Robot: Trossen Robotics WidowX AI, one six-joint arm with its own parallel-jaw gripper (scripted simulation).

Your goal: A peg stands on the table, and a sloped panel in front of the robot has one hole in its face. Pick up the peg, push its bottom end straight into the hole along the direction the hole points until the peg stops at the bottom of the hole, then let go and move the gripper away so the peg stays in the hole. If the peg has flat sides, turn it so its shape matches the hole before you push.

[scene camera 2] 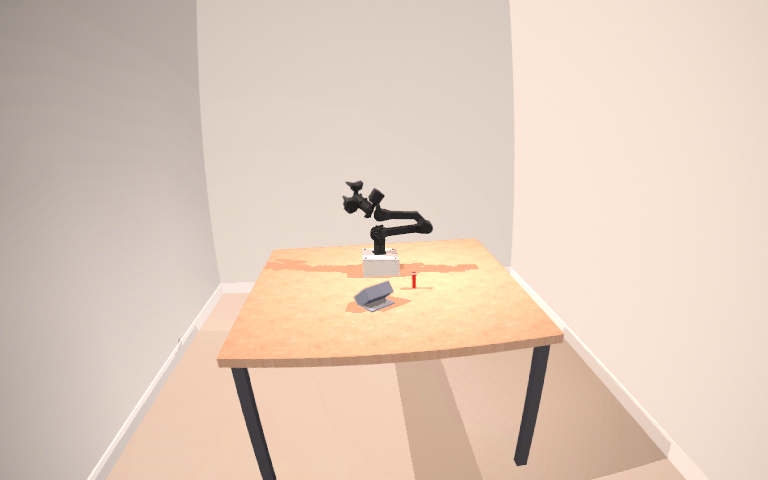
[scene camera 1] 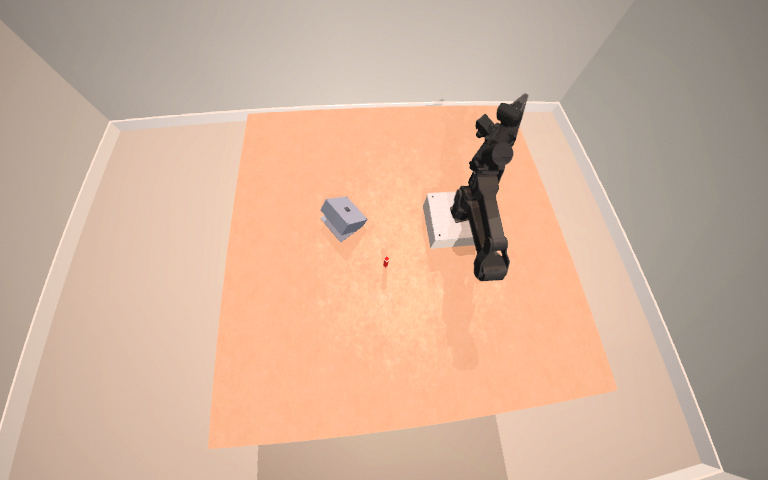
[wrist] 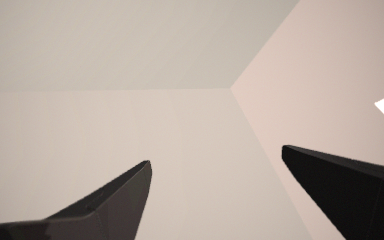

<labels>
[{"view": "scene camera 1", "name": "my gripper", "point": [524, 104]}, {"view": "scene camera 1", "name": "grey sloped panel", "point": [333, 209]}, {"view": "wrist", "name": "my gripper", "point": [216, 159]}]
</labels>
